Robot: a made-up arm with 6 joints. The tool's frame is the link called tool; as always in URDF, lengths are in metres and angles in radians.
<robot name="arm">
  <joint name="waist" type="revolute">
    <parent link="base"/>
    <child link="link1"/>
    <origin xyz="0 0 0.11"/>
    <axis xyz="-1 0 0"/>
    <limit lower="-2.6" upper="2.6" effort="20" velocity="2.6"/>
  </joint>
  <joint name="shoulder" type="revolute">
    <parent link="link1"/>
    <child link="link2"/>
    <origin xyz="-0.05 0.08 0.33"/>
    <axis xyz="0 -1 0"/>
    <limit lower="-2.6" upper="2.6" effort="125" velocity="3.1"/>
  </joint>
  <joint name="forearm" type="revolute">
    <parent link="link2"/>
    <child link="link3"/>
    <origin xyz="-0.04 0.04 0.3"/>
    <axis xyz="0 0 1"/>
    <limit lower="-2.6" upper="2.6" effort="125" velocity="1.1"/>
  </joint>
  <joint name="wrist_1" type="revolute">
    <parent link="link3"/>
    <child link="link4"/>
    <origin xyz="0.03 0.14 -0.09"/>
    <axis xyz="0 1 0"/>
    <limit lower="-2.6" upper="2.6" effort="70" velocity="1.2"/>
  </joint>
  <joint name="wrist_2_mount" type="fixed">
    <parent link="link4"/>
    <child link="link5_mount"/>
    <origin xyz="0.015 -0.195 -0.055"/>
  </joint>
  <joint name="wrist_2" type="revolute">
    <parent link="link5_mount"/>
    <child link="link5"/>
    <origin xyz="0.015 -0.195 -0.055"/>
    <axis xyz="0 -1 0"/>
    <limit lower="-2.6" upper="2.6" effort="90" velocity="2.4"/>
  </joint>
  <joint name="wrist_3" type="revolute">
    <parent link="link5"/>
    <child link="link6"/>
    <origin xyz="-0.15 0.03 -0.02"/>
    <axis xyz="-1 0 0"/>
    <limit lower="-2.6" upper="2.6" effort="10" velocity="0.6"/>
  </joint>
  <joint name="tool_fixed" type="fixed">
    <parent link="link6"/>
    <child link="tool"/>
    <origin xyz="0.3 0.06 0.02"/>
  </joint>
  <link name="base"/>
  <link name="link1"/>
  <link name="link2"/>
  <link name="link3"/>
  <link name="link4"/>
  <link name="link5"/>
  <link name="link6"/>
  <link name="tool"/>
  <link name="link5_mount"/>
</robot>
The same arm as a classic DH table. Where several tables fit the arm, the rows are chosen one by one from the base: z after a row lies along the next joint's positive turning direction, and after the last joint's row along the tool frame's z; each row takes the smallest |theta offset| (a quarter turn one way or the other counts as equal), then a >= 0, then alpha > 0; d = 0 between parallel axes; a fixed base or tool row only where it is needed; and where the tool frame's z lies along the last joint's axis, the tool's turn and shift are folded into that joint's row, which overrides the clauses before.
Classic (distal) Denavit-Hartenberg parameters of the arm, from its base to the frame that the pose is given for. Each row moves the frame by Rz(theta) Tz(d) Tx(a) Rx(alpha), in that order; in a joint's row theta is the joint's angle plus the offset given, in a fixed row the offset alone. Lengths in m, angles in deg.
base (fixed): theta offset -90.00, d 0.1100, a 0.0000, alpha 90.00
waist: theta offset 90.00, d 0.0500, a 0.3300, alpha 90.00
shoulder: theta offset 90.00, d -0.1200, a 0.0400, alpha 90.00
forearm: theta offset 0.00, d 0.2100, a -0.0300, alpha 90.00
wrist_1: theta offset 74.74, d 0.0000, a -0.1140, alpha 180.00
wrist_2: theta offset -15.26, d 0.2200, a -0.0200, alpha -90.00
wrist_3: theta offset 90.00, d -0.1500, a 0.0600, alpha 90.00
tool (fixed): theta offset -90.00, d 0.0200, a 0.0000, alpha 0.00
Joint limits (deg, base to tool): -148.97..148.97 -148.97..148.97 -148.97..148.97 -148.97..148.97 -148.97..148.97 -148.97..148.97

